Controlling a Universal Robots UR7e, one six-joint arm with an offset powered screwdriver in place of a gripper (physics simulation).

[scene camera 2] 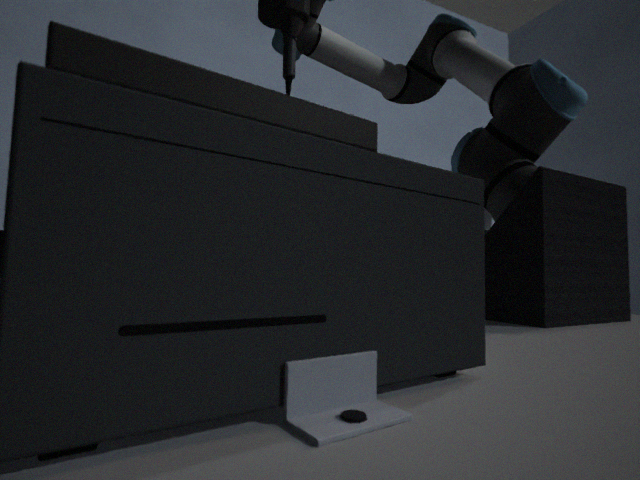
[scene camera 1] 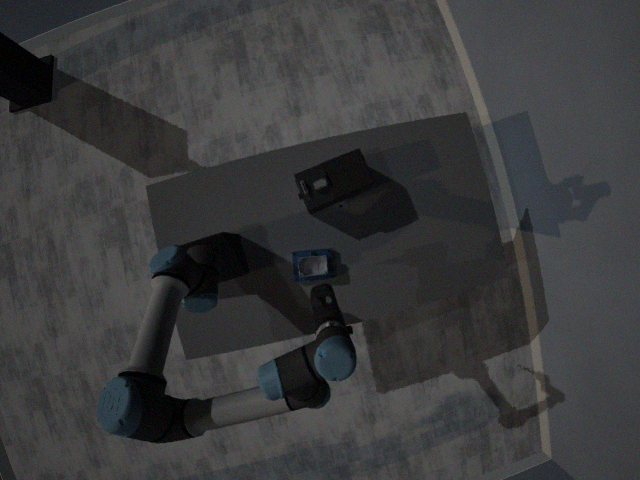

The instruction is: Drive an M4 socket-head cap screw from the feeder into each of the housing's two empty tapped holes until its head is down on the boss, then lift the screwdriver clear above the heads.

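I see a screw feeder [scene camera 1: 320, 198], and it is 1110 mm from the lens.
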